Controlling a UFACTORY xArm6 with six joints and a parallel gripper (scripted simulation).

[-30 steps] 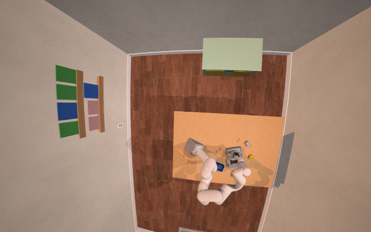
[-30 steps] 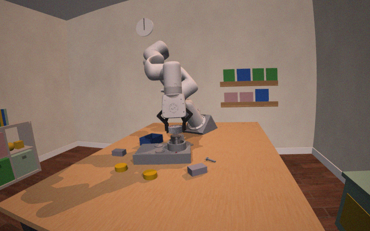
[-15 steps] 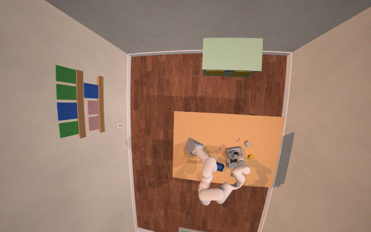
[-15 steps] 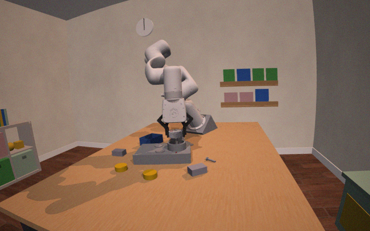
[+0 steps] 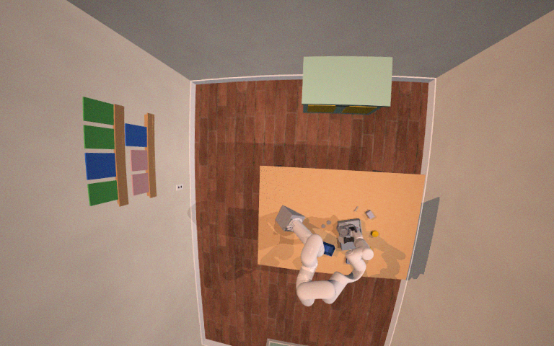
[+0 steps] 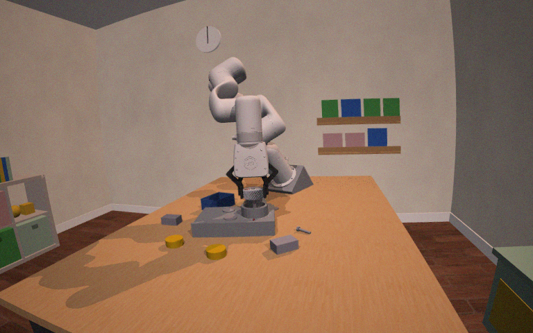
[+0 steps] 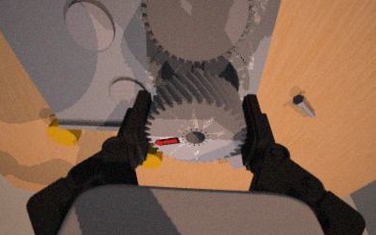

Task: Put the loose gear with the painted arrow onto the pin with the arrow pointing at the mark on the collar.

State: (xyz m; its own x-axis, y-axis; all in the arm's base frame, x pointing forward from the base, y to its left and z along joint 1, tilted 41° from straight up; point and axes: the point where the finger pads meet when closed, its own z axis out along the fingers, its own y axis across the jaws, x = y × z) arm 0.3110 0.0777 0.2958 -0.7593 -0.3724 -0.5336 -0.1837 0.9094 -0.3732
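My hand is right at the grey gear. Round my hand: blue bin (210 mm to the right, 150 mm behind, 90 mm below); small bolt (150 mm to the left, 100 mm below, 30 mm ahead); flat grey disc (160 mm behind, 110 mm below, 20 mm to the left).
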